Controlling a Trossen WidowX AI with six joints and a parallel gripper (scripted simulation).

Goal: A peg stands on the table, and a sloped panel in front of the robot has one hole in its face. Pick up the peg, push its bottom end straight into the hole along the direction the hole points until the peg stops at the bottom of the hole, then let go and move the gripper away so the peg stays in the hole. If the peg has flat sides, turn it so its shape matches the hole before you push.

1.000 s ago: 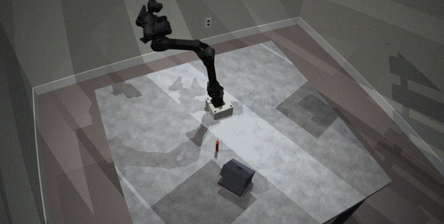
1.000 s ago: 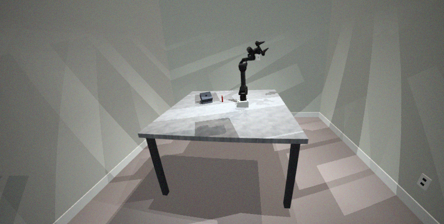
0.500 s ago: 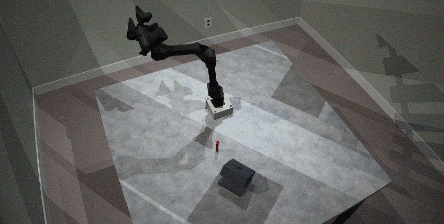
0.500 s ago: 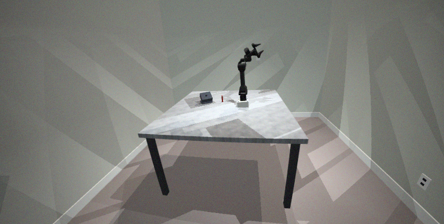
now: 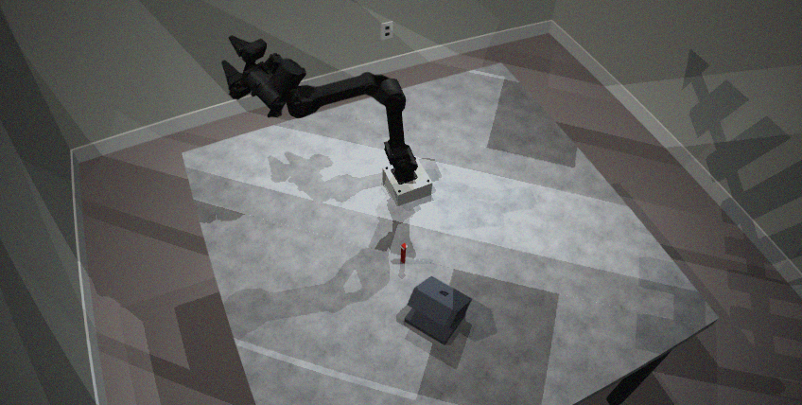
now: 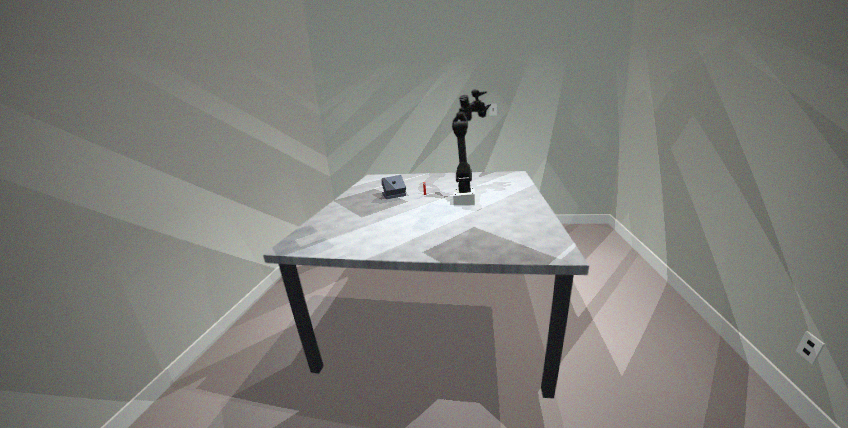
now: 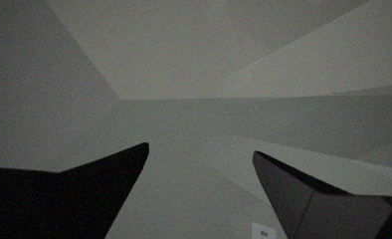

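My gripper tip is 510 mm above the red peg, 430 mm short of it and 310 mm to the right of it. Also, from my gripper tip: sloped grey panel: 630 mm ahead, 500 mm below, 310 mm to the left; then flat dark foot: 640 mm ahead, 560 mm below, 300 mm to the left.
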